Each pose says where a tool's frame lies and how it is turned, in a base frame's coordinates. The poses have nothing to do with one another.
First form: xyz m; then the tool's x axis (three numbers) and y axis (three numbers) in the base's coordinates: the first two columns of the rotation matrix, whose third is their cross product.
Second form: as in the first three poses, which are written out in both.
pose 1, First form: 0.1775 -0.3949 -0.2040 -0.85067 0.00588 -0.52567 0.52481 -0.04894 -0.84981
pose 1, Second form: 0.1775 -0.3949 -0.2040 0.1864 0.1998 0.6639 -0.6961
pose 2, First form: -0.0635 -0.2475 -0.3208 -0.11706 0.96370 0.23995 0.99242 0.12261 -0.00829
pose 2, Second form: -0.0635 -0.2475 -0.3208 0.0933 -0.6579 -0.7434 -0.0770
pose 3, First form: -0.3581 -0.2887 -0.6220 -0.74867 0.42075 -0.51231 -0.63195 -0.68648 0.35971
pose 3, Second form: -0.3581 -0.2887 -0.6220 0.2936 -0.1987 0.2657 0.8965
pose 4, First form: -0.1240 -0.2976 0.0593 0.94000 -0.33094 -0.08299 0.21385 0.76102 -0.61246
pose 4, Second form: -0.1240 -0.2976 0.0593 0.9337 -0.3134 0.0934 -0.1459
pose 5, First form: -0.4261 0.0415 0.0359 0.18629 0.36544 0.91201 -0.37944 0.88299 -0.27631
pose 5, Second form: -0.4261 0.0415 0.0359 0.7701 0.0059 -0.5902 0.2418
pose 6, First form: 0.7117 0.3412 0.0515 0.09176 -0.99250 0.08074 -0.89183 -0.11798 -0.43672
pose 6, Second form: 0.7117 0.3412 0.0515 0.1395 -0.7256 0.6493 -0.1805
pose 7, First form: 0.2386 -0.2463 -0.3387 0.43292 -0.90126 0.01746 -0.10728 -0.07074 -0.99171
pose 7, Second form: 0.2386 -0.2463 -0.3387 0.5556 -0.6385 0.3949 -0.3572
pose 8, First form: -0.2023 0.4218 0.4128 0.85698 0.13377 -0.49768 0.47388 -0.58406 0.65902
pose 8, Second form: -0.2023 0.4218 0.4128 0.4210 0.8667 0.1753 -0.2020
